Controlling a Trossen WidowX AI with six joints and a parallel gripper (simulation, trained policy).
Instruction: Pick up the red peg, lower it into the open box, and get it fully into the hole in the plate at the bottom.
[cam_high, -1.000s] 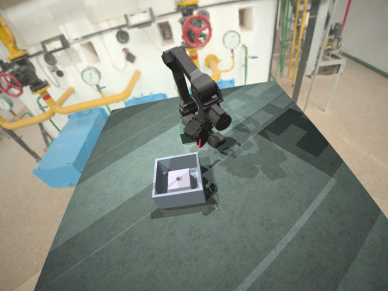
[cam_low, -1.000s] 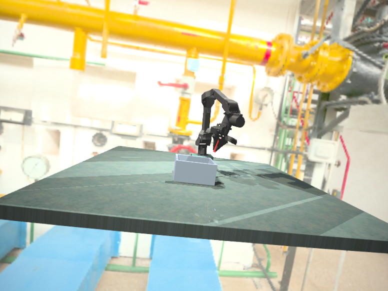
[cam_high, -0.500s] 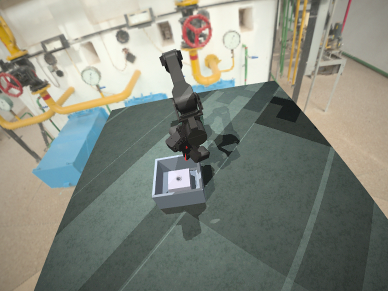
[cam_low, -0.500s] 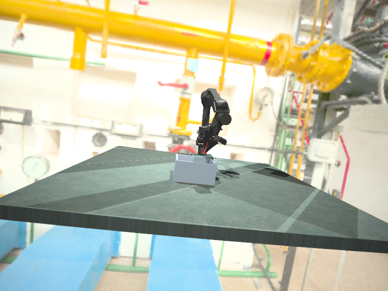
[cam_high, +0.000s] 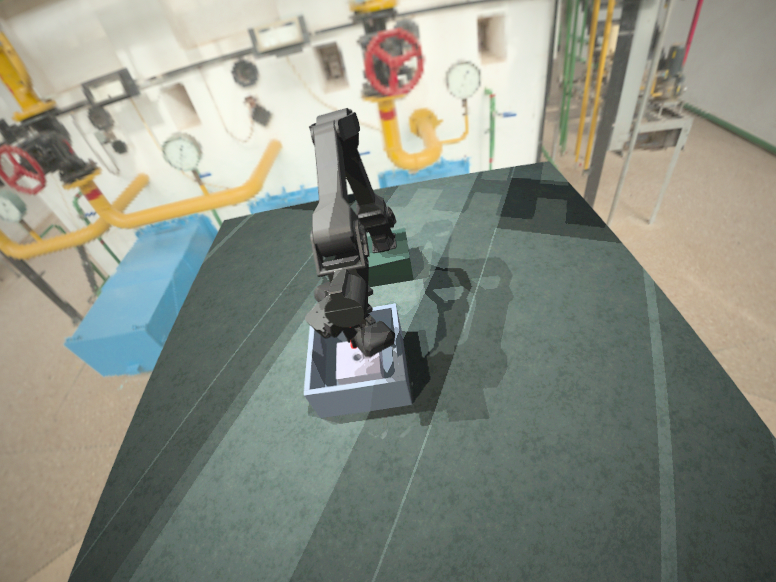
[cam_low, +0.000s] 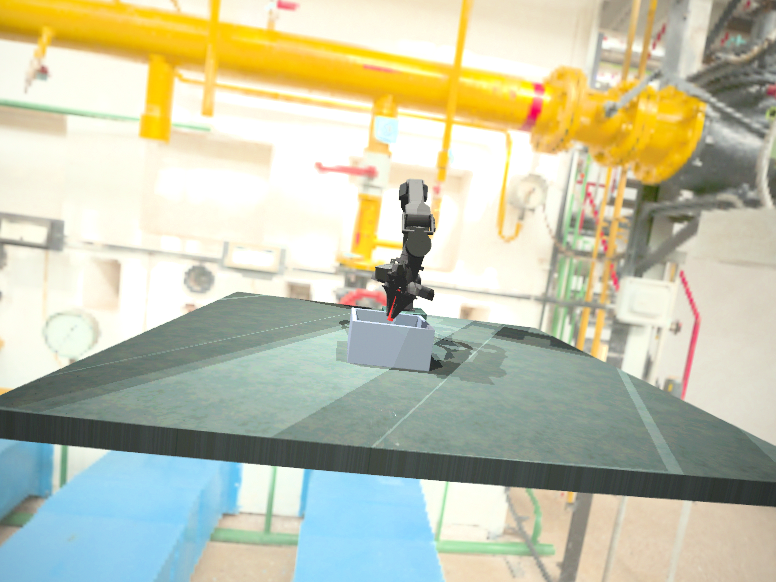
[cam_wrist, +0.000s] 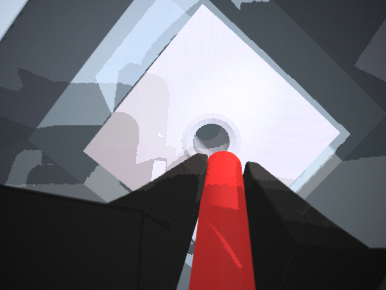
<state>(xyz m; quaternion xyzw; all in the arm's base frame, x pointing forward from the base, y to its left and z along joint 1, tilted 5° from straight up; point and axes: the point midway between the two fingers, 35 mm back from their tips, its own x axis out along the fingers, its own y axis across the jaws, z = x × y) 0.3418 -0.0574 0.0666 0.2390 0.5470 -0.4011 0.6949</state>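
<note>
My gripper tip is 30 mm below the red peg and 10 mm to the right of it. From my gripper tip the other things lie so: grey box: 70 mm below; then plate: 50 mm below.
</note>
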